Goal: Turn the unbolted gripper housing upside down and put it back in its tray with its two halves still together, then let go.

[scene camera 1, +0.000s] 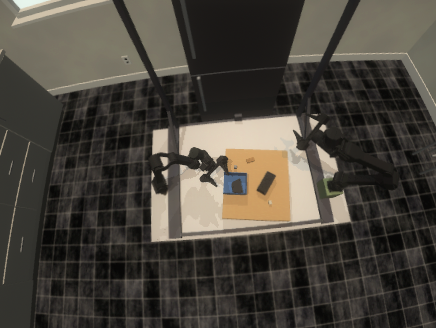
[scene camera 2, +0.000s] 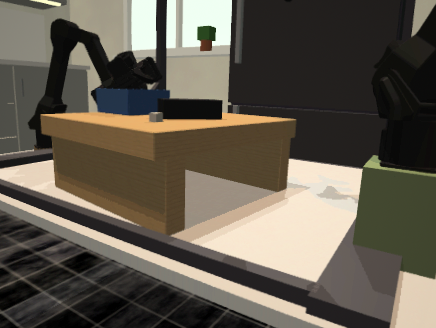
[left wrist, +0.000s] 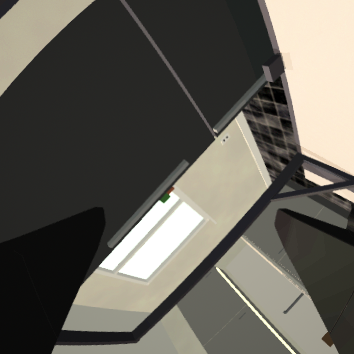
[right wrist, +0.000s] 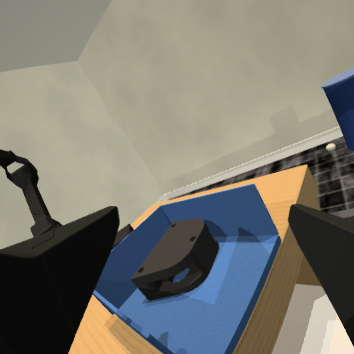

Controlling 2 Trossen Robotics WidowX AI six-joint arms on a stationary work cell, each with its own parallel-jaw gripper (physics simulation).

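Places are measured from the left arm's base along level axes (x ahead, y left, z up), in millimetres.
Pixels of known places: left gripper, fingertip midpoint: (scene camera 1: 299, 121) (left wrist: 191, 216); right gripper, fingertip midpoint: (scene camera 1: 222, 181) (scene camera 2: 116, 81) (right wrist: 203, 213); left arm's base at its link origin: (scene camera 1: 333, 186) (scene camera 2: 408, 165); right arm's base at its link origin: (scene camera 1: 161, 188) (scene camera 2: 46, 146).
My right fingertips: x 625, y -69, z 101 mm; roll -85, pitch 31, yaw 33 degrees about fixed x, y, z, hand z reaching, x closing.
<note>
For each thing: its top centre in the pictures, then the offset to it from my right fingertips.
- dark gripper housing at its top centre: (right wrist: 172, 240) (scene camera 1: 236, 186) 33 mm down, 70 mm back, 26 mm left
- blue tray at its top centre: (right wrist: 156, 238) (scene camera 2: 132, 89) (scene camera 1: 235, 182) 17 mm down, 63 mm back, 9 mm left
- black block at its top centre: (scene camera 2: 189, 99) (scene camera 1: 266, 182) 32 mm down, 232 mm back, 20 mm left
- small pale cube at its top centre: (scene camera 2: 156, 113) (scene camera 1: 270, 202) 55 mm down, 239 mm back, 125 mm left
- small orange-brown block at its top centre: (scene camera 1: 250, 159) 63 mm down, 166 mm back, 126 mm right
The dark gripper housing (scene camera 1: 237, 186) (right wrist: 172, 247) lies inside the blue tray (scene camera 1: 246, 185) (scene camera 2: 114, 101) (right wrist: 250, 202). In the right wrist view its flat face with small holes is up, and a rounded opening shows in its side. Its parts look together, but I cannot make out the seam clearly. My right gripper (scene camera 1: 222, 179) (right wrist: 203, 213) is open and empty at the tray's left edge in scene camera 1, apart from the housing. My left gripper (scene camera 1: 299, 124) (left wrist: 191, 216) is open and empty, far from the tray at the upper right in scene camera 1.
The tray stands on a raised wooden platform (scene camera 1: 280, 212) (scene camera 2: 107, 150) (right wrist: 295, 182). A black block (scene camera 1: 266, 183) (scene camera 2: 190, 109) lies beside the tray. A small pale cube (scene camera 1: 270, 202) (scene camera 2: 156, 117) and a small orange-brown block (scene camera 1: 250, 160) are also on the platform. A green box (scene camera 1: 330, 188) (scene camera 2: 392, 215) is under the left arm.
</note>
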